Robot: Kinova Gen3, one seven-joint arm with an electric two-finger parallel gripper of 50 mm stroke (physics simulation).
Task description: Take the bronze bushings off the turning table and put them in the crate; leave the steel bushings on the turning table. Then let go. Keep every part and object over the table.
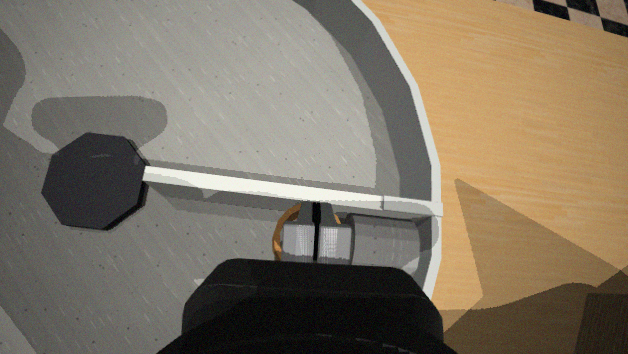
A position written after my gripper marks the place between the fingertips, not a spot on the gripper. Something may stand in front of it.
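There is a grey turning table [149,149] in what I see, and my own gripper [315,222] is there as well.
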